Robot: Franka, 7 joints.
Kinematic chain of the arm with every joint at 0, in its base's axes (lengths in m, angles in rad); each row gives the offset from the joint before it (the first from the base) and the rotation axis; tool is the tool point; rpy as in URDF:
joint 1: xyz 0 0 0.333 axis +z
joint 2: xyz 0 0 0 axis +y
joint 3: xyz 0 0 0.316 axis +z
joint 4: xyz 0.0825 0 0 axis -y
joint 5: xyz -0.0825 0 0.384 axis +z
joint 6: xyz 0 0 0 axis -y
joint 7: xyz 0.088 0 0 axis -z
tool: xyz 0 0 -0.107 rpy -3.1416 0 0
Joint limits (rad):
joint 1: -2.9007..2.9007
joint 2: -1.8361..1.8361
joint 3: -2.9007..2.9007
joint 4: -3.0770..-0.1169
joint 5: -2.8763..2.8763
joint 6: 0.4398..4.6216
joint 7: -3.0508..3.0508
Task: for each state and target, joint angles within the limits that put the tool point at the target. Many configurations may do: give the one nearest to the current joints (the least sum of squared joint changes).
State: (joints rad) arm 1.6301 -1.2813 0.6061 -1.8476 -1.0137 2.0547 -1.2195
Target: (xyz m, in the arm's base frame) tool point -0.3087 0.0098 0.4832
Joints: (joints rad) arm 2.1063 -1.2972 1.1258 -2.6919 -0.7695 1.7965 -1.2195
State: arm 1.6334 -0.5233 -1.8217 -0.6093 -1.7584 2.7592 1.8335
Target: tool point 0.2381 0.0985 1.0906
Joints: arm 1.8057 -0.0762 -1.6184 -0.4848 -1.8112 3.4094 1.8335
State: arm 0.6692 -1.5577 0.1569 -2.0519 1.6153 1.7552 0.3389
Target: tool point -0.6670 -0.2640 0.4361
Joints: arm 1.1126 -1.8361 0.9008 -1.4144 1.7179 1.5010 0.3389
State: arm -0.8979 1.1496 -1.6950 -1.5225 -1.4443 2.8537 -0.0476
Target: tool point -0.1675 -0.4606 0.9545
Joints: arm -0.8207 0.8380 -2.2574 -1.2096 -1.4138 2.7100 -0.0476
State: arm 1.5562 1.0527 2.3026 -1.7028 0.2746 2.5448 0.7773
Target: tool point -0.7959 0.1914 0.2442
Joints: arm 2.2887 1.7950 1.7215 -1.0591 0.2894 2.7079 0.7773
